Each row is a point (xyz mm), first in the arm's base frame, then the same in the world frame.
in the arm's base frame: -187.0 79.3 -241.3
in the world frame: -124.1 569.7 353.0
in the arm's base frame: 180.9 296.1 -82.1
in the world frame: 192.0 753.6 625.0
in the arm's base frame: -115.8 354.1 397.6
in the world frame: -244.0 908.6 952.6
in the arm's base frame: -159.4 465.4 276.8
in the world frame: -221.4 1009.1 817.4
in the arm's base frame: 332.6 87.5 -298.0
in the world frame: 374.1 501.9 496.0
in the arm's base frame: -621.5 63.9 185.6
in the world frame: -679.7 664.4 584.5
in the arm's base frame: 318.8 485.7 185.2
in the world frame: 253.5 954.4 911.8
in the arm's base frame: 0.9 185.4 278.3
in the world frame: -122.3 712.6 897.1
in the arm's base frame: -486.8 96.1 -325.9
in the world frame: -365.4 615.7 160.7
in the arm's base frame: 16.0 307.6 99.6
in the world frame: -23.1 809.0 729.9
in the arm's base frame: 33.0 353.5 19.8
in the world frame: 29.2 842.1 659.7
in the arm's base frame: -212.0 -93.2 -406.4
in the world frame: -116.3 383.2 202.0
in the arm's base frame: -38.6 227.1 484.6
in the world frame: -226.2 784.1 1070.2
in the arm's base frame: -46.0 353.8 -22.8
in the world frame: -27.7 847.7 590.5
